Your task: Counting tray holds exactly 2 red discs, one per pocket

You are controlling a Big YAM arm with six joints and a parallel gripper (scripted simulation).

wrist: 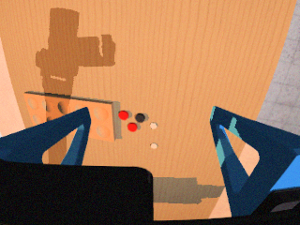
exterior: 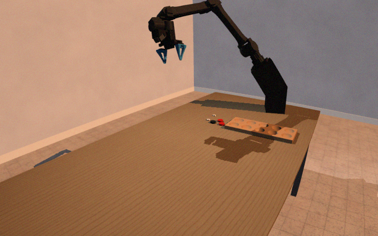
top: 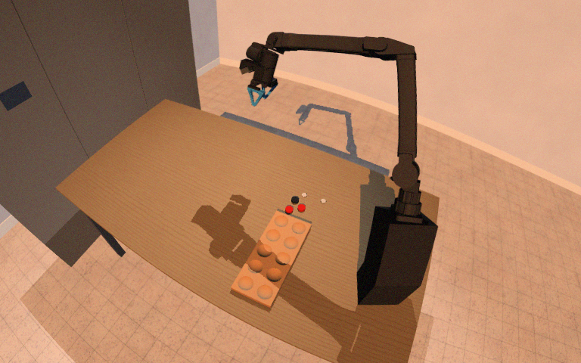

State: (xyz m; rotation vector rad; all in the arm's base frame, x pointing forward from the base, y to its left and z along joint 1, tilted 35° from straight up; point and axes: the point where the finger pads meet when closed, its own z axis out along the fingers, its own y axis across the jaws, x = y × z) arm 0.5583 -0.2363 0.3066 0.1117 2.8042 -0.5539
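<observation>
Right now my hand is 200 mm past the black disc, 150 mm to the right of it and 370 mm above it. The rest, counted from my hand: orange counting tray 180 mm behind, 430 mm to the left, 370 mm below.
</observation>
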